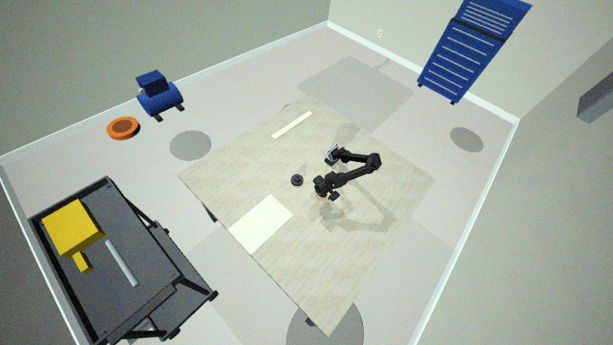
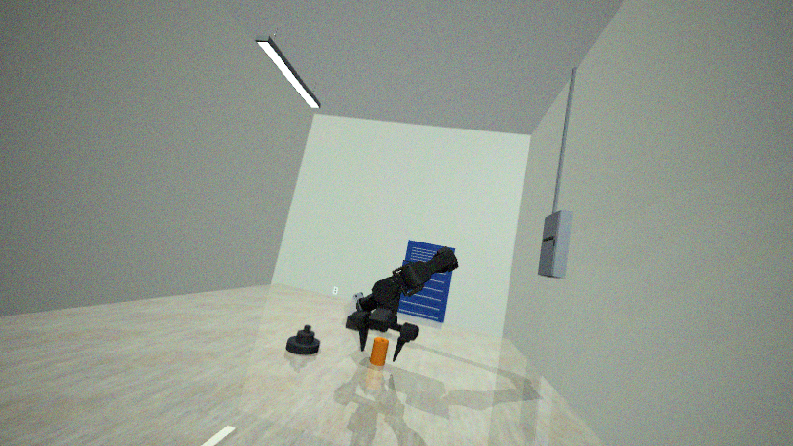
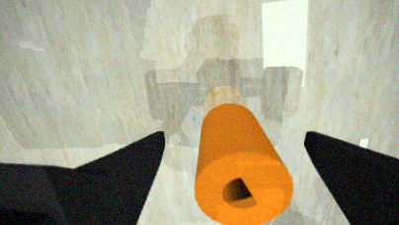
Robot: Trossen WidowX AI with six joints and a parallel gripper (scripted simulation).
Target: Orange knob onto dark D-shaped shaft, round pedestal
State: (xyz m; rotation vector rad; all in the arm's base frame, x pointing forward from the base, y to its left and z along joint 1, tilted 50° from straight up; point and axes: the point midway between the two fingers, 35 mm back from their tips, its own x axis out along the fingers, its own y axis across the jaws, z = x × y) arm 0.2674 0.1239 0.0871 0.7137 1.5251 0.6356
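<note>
Now: the pedestal 50 mm ahead of my gripper tip, 200 mm to the right of it and 10 mm above it. Also, from my gripper tip: orange knob: 10 mm above.
</note>
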